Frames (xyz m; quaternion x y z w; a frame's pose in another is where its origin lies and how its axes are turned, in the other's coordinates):
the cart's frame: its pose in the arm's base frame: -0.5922 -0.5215 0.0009 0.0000 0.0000 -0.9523 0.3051
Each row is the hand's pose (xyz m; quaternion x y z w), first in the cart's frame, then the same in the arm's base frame.
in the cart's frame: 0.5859 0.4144 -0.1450 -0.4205 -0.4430 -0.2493 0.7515
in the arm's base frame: -0.8282 -1.1992 -0.1441 0.5502 -0.2653 0.7917 0.0081
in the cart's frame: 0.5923 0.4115 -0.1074 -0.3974 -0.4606 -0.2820 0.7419
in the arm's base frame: -0.8351 -1.2006 -0.1065 0.5599 -0.2379 0.7926 0.0422
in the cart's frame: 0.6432 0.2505 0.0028 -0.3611 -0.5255 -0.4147 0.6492
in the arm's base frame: -0.9701 -1.0991 0.0037 0.6106 -0.1836 0.7448 0.1969
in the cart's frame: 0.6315 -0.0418 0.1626 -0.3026 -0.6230 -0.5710 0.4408
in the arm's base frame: -1.1304 -0.8545 0.1635 0.6856 -0.0981 0.5940 0.4093
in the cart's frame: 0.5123 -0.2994 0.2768 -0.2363 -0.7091 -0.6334 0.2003
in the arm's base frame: -1.1831 -0.5755 0.2777 0.7474 -0.0087 0.3840 0.5421
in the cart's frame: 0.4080 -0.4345 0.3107 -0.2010 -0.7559 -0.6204 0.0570
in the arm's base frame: -1.1767 -0.4050 0.3116 0.7812 0.0392 0.2436 0.5734
